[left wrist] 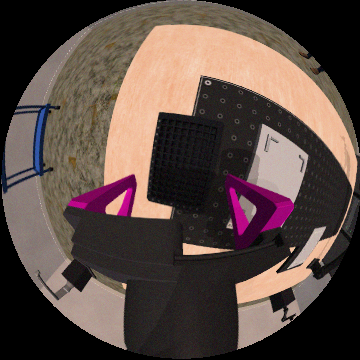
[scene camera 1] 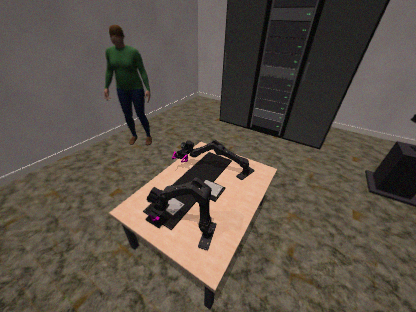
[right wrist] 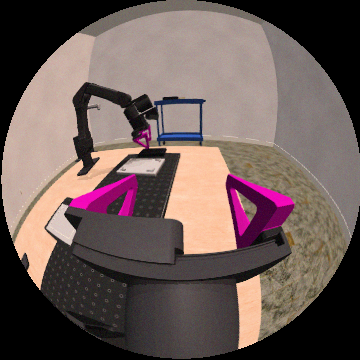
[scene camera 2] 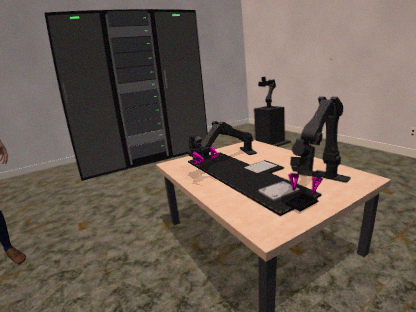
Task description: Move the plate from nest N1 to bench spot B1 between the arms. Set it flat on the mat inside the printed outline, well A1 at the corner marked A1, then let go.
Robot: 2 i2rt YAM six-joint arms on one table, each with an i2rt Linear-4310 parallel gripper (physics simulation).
Labels:
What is my right gripper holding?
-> Nothing.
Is my right gripper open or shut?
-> Open.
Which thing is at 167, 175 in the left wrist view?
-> A black well plate.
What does my left gripper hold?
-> Nothing.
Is my left gripper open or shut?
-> Open.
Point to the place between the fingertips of my left gripper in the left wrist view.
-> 180, 178

